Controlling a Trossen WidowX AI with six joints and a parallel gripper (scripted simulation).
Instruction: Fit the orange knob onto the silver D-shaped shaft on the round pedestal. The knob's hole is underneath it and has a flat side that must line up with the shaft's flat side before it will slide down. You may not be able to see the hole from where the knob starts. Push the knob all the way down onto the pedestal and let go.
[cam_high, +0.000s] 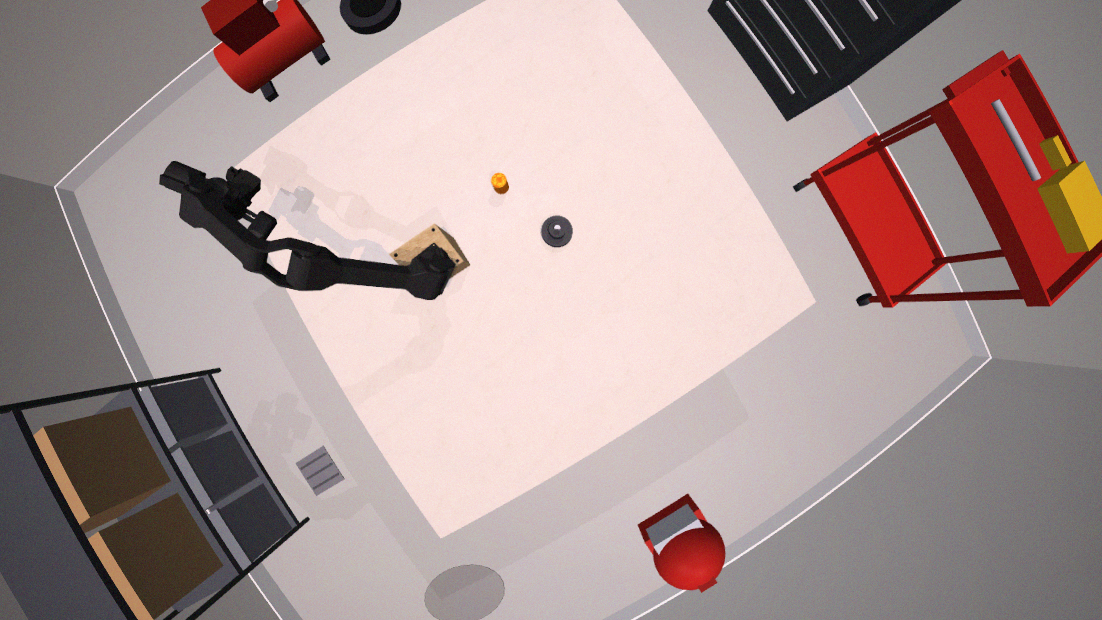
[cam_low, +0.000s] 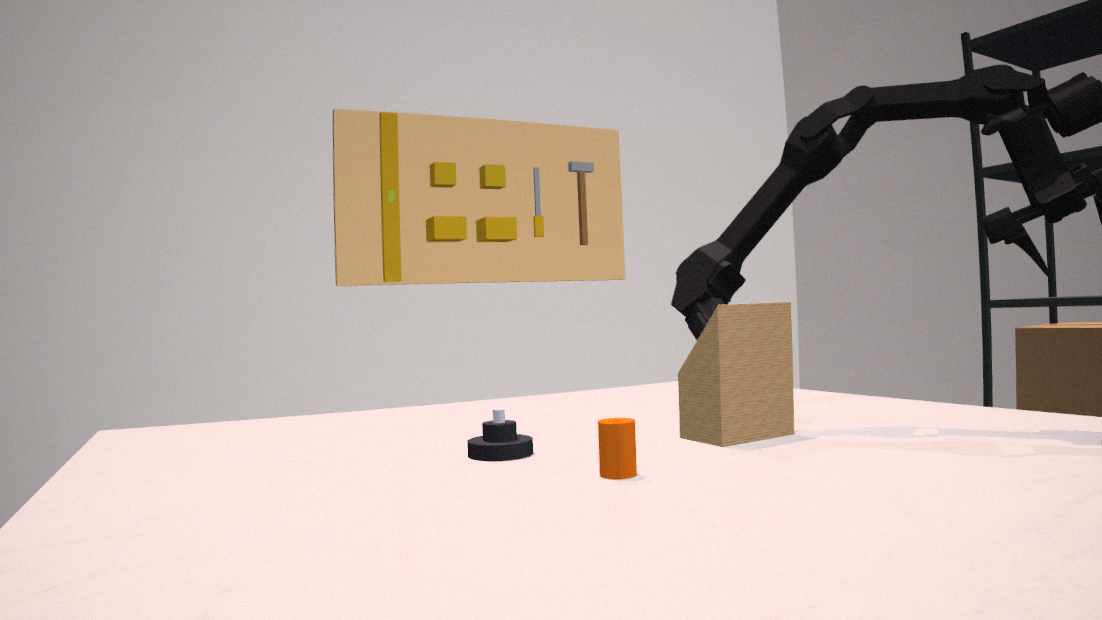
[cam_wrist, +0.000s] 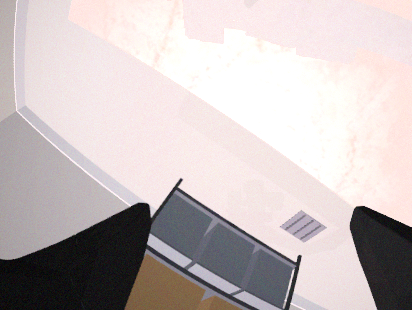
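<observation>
My gripper tip is 560 mm short of the knob, 260 mm to the left of it and 170 mm above it. From my gripper tip the other things lie so: pedestal: 610 mm ahead, 450 mm to the right, 190 mm below.
</observation>
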